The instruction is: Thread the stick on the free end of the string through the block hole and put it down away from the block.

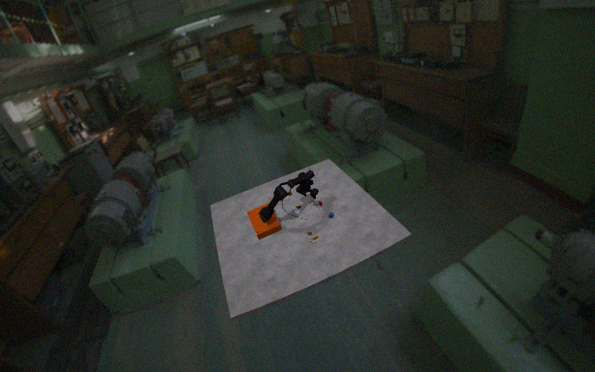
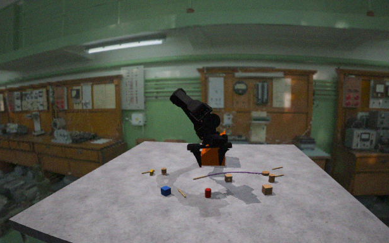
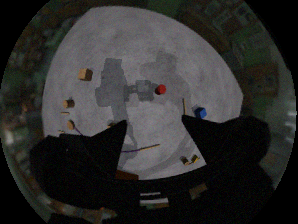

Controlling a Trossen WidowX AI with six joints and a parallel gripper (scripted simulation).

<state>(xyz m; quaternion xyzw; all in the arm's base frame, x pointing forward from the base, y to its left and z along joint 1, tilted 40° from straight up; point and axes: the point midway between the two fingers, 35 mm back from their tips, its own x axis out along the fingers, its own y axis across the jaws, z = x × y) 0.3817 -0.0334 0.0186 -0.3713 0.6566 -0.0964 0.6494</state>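
The thin wooden stick is 140 mm behind my gripper tip, 30 mm to the right of it and 110 mm below it. Round my gripper tip: blue cube (50 mm ahead, 190 mm to the right, 100 mm below); red cylinder (70 mm ahead, 10 mm to the right, 90 mm below); round wooden button (150 mm behind, 300 mm to the left, 100 mm below).
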